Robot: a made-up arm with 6 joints.
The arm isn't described. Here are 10 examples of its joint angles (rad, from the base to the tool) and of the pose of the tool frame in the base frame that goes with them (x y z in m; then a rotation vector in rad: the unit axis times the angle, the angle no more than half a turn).
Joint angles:
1: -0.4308 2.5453 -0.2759 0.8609 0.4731 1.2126
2: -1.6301 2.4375 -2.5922 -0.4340 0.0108 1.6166
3: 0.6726 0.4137 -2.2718 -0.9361 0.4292 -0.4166
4: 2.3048 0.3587 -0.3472 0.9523 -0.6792 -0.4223
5: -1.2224 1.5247 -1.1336 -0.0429 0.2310 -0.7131
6: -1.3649 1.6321 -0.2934 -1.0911 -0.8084 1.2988
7: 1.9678 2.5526 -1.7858 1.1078 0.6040 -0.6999
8: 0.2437 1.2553 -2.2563 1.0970 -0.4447 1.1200
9: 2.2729 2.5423 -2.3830 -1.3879 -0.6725 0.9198
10: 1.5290 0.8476 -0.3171 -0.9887 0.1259 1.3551
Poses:
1: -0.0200 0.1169 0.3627 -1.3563 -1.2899 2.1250
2: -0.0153 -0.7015 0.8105 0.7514 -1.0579 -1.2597
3: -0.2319 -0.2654 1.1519 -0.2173 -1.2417 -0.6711
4: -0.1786 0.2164 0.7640 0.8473 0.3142 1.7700
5: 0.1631 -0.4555 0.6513 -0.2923 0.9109 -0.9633
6: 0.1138 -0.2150 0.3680 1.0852 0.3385 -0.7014
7: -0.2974 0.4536 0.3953 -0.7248 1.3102 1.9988
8: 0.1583 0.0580 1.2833 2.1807 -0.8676 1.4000
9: -0.4990 0.5007 0.6870 -0.0494 -0.6489 2.8392
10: 0.0342 0.2827 0.5451 -0.1204 0.6732 1.2787
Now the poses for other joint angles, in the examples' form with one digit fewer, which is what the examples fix.
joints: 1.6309 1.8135 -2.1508 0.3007 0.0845 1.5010
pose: -0.096 0.529 0.987 1.558 1.343 1.466
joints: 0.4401 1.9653 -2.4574 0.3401 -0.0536 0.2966
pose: 0.484 0.251 1.049 0.750 -0.424 0.612
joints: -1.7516 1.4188 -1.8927 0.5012 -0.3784 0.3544
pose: -0.054 -0.431 1.103 -0.133 -1.314 -1.282
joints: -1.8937 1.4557 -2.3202 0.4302 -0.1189 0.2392
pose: -0.069 -0.321 1.222 -0.471 -1.187 -1.331
